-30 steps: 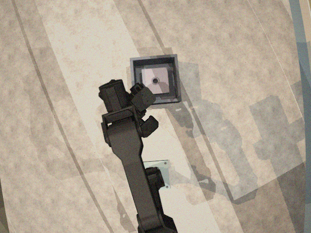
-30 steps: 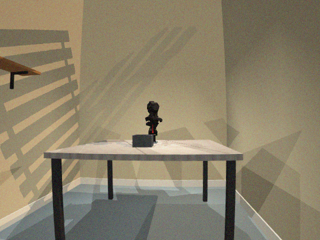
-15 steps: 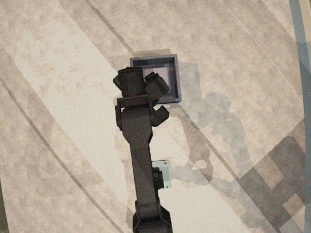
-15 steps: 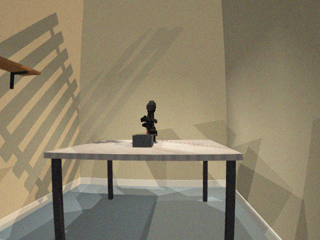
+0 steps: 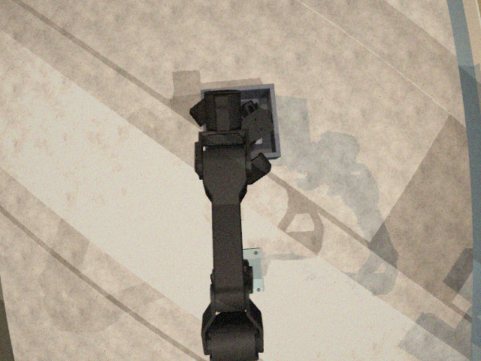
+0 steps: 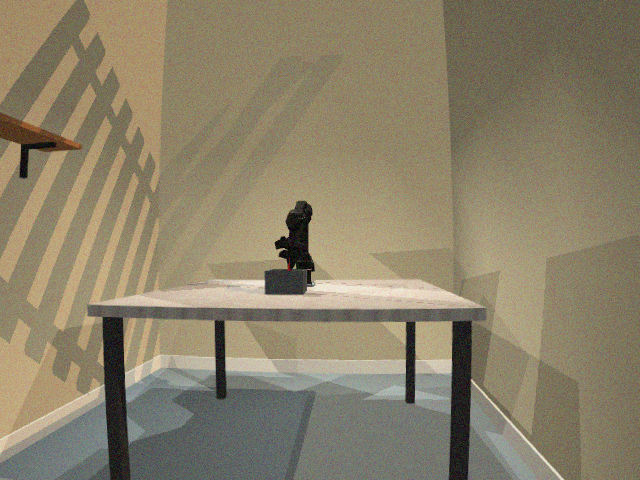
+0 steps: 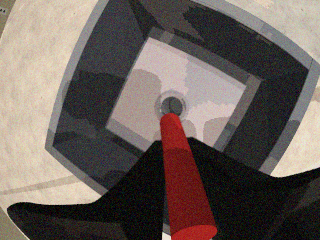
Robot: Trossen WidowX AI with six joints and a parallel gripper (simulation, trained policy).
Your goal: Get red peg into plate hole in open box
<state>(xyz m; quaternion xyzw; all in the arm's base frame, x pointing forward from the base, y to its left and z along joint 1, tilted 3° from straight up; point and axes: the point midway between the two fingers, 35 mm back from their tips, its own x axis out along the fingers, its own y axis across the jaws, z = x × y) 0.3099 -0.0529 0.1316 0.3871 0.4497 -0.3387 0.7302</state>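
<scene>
The red peg lies 20 mm above my gripper tip. The rest, counted from my gripper tip: pale plate 50 mm below, 10 mm to the right, 10 mm ahead; then grey box 70 mm below, 10 mm to the right, 10 mm ahead.
</scene>
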